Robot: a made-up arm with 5 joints.
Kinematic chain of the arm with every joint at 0, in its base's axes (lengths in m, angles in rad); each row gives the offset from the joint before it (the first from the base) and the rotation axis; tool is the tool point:
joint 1: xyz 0 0 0.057 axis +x
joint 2: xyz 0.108 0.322 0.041 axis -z
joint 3: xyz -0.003 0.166 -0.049 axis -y
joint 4: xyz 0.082 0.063 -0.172 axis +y
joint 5: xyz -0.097 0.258 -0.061 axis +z
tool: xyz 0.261 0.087 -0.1
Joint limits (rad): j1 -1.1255..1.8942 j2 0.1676..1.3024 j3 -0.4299..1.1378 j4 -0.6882..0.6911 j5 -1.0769..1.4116
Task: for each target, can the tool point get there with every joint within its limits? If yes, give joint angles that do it. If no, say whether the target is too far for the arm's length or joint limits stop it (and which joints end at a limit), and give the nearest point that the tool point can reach.
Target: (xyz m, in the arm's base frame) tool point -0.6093 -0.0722 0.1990
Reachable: no: joint limits stop it (at a limit: joint 1, joint 2, joint 3, joint 4, joint 5) | nearest point 0.0590 0.1417 0.7721 | short by 0.906 m
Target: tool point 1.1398 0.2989 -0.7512
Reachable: no: too far | nearest point 0.8620 0.2488 -0.6157 | short by 0.313 m
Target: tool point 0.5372 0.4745 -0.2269
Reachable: yes | joints 0.0305 0.5864 0.1824 0.0234 -0.8133
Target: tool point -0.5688 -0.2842 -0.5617
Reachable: no: joint limits stop it (at a limit: joint 1, joint 2, joint 3, joint 4, joint 5) | nearest point 0.0590 -0.0537 -0.6700 | short by 0.677 m
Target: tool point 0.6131 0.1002 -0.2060
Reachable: yes | joints -0.5223 0.9779 0.7409 0.3792 -0.7982
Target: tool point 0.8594 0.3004 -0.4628
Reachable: yes | joints -0.6123 0.9936 0.6083 0.0988 0.9659
